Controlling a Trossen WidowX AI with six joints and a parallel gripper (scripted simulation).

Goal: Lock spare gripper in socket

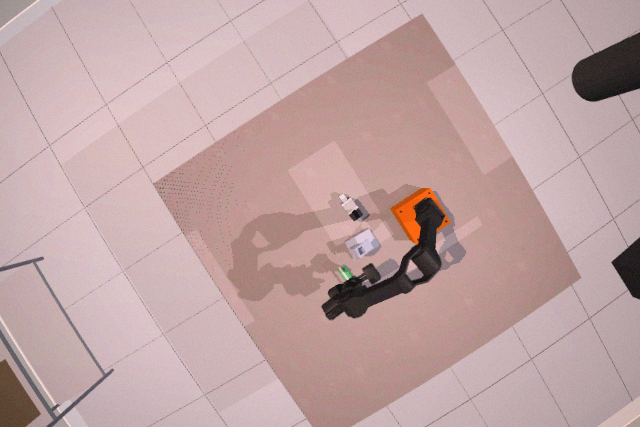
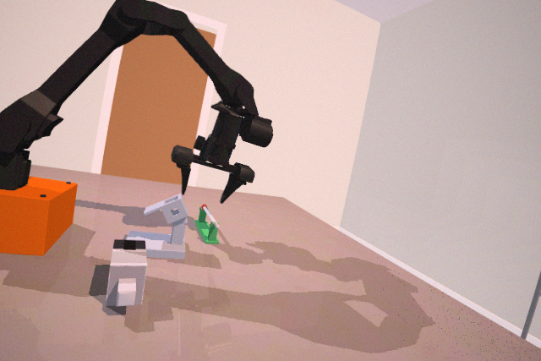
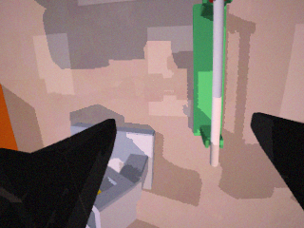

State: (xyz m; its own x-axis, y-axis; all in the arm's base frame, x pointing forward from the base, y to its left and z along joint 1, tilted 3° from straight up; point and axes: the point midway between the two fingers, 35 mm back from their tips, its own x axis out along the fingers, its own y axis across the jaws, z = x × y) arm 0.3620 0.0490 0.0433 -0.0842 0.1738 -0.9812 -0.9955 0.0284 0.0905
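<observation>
The spare gripper is 14 cm behind my gripper tip, 22 cm to the right of it and 6 cm below it. Also, from my gripper tip: green cradle 3 cm ahead, 2 cm to the left, 7 cm below; grey mount 8 cm behind, 7 cm to the right, 4 cm below.
</observation>
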